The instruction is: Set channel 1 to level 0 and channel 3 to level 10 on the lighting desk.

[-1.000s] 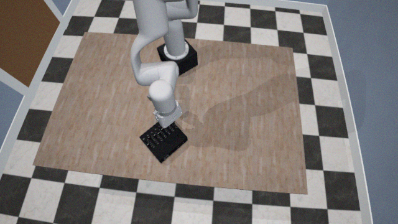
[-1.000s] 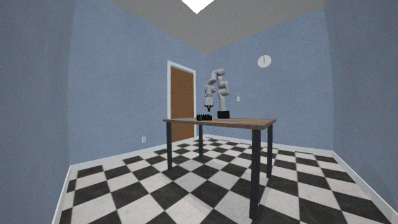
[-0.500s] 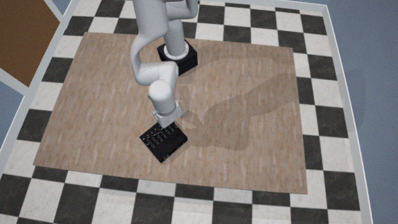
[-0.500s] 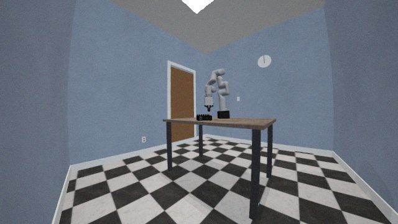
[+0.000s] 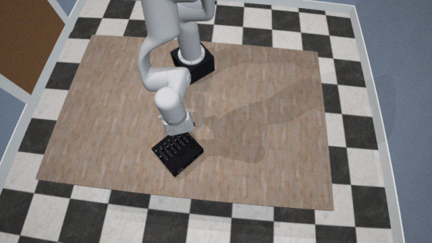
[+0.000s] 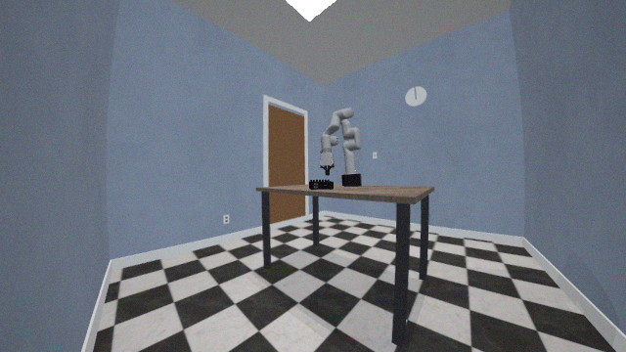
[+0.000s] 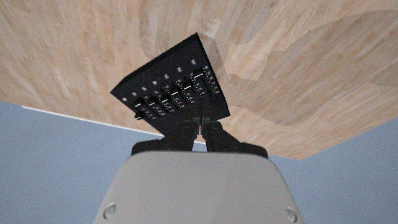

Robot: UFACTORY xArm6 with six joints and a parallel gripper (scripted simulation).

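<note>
Right now my hand is 5 cm above the channel 2 cap and 2 cm to the left of it. Also, from my hand: channel 3 cap 5 cm below, 3 cm to the right, 2 cm ahead; then channel 1 fader cap 5 cm below, 2 cm behind, 1 cm to the right.
</note>
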